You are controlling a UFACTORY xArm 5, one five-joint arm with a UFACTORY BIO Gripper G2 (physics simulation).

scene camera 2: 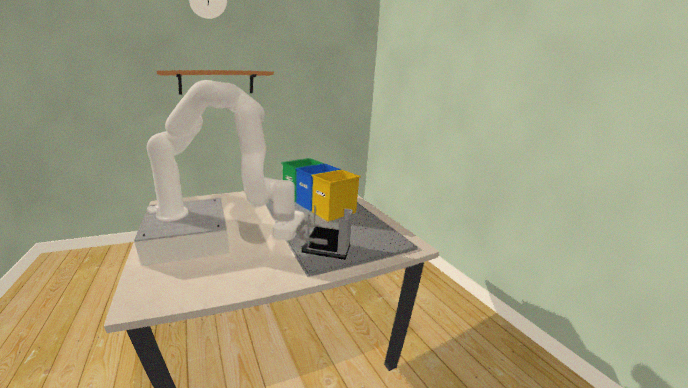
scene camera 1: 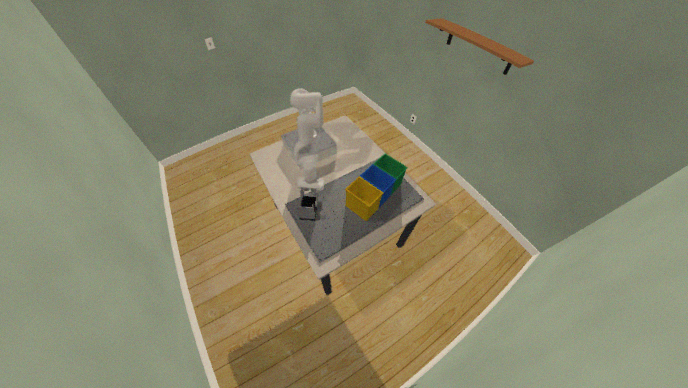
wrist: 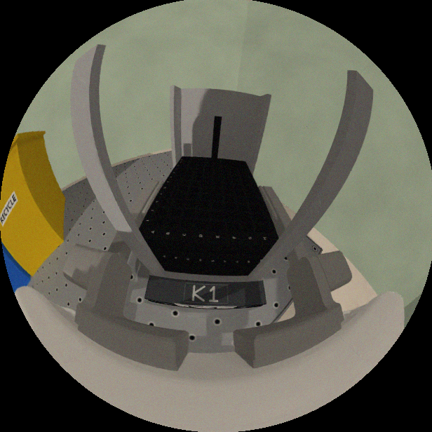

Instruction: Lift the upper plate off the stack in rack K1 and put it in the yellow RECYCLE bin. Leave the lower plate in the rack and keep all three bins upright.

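Places are measured from the arm's base along level axes (x ahead, y left, z up), in metres.
Pixels of known places: hand, tool point: [scene camera 2: 323,235] [scene camera 1: 308,202]; arm's base, link origin: [scene camera 2: 172,214].
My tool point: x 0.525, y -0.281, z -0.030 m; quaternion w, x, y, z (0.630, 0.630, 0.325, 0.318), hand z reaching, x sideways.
Observation:
For each thing: its top centre in the pictures, then the offset to it from my tool point. Level surfaces: height alone.
- Rack K1, top centre: [scene camera 2: 327,211] [scene camera 1: 306,195] dx +0.009, dy -0.007, dz +0.093 m
- yellow RECYCLE bin, top centre: [scene camera 2: 336,175] [scene camera 1: 364,190] dx +0.177, dy +0.280, dz +0.124 m
- blue bin, top centre: [scene camera 2: 318,168] [scene camera 1: 378,177] dx +0.143, dy +0.409, dz +0.124 m
- green bin, top centre: [scene camera 2: 302,162] [scene camera 1: 390,165] dx +0.109, dy +0.537, dz +0.124 m
- grey perforated board, surface height: dz -0.056 m
- table, surface height: dz -0.069 m
Rack K1 [scene camera 1: 307,214] [scene camera 2: 344,232] [wrist: 235,120] stands upright, with tall corner posts and a slotted back wall. My gripper [scene camera 1: 309,195] [scene camera 2: 320,238] [wrist: 212,252] is shut on the black upper plate [wrist: 210,200], with a finger on each side. The upper plate sits level, slightly above the lower plate [wrist: 207,267], still between the rack's posts. A strip of the lower plate shows under its front edge in the wrist view; the rest is hidden. The yellow RECYCLE bin [scene camera 1: 362,200] [scene camera 2: 336,195] [wrist: 30,190] stands upright, apart from the rack.
The blue bin [scene camera 1: 377,179] [scene camera 2: 305,190] [wrist: 12,270] and the green bin [scene camera 1: 395,167] [scene camera 2: 289,172] stand upright in a row behind the yellow bin. The rack and bins stand on a grey perforated board [scene camera 2: 390,240] on the table [scene camera 2: 210,290]. The rack is near one board edge.

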